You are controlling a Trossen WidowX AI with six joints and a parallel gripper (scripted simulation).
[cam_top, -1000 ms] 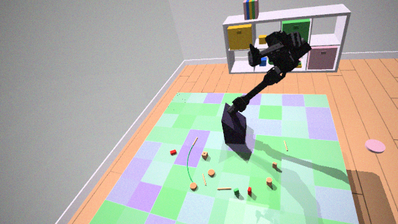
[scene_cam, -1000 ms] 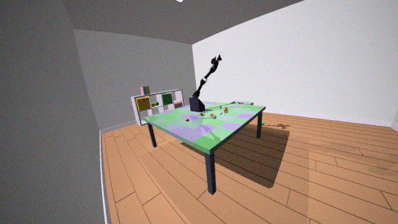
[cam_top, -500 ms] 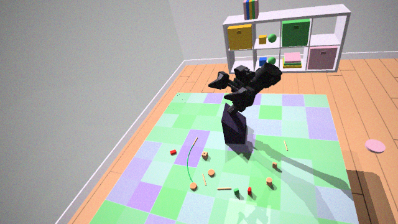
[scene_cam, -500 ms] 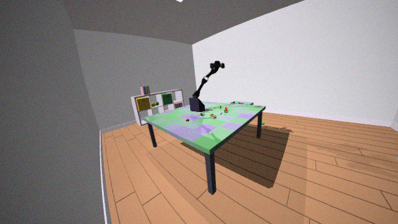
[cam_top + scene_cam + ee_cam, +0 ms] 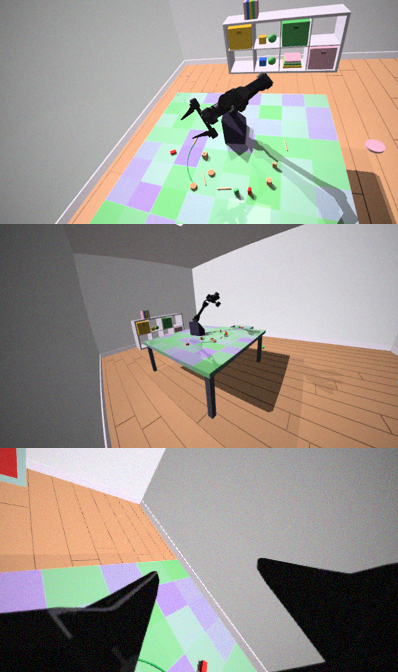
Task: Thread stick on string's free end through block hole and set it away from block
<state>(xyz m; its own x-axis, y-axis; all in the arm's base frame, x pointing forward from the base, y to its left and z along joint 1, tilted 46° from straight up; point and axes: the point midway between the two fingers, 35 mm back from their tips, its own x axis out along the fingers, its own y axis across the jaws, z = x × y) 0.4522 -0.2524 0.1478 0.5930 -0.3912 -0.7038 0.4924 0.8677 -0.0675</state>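
My gripper tip is now 20 cm past the wooden block, 5 cm to the left of it and 44 cm above it. The rest, counted from my gripper tip: wooden cylinder (7 cm behind, 34 cm to the left, 43 cm below); green block (2 cm ahead, 18 cm to the left, 43 cm below).
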